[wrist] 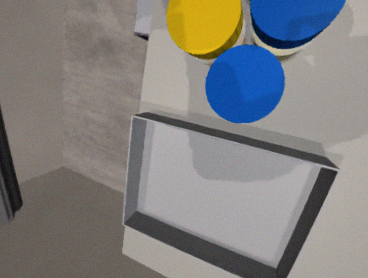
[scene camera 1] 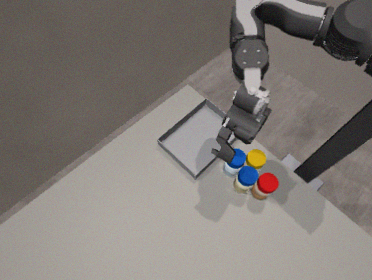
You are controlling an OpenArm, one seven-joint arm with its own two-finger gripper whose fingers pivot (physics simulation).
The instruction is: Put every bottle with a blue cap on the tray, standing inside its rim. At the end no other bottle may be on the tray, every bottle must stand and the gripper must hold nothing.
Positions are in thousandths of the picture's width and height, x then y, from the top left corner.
Labels:
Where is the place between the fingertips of my gripper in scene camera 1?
636, 484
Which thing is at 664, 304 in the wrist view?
A blue-capped bottle.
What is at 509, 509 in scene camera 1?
A grey tray.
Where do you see a grey tray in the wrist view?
596, 710

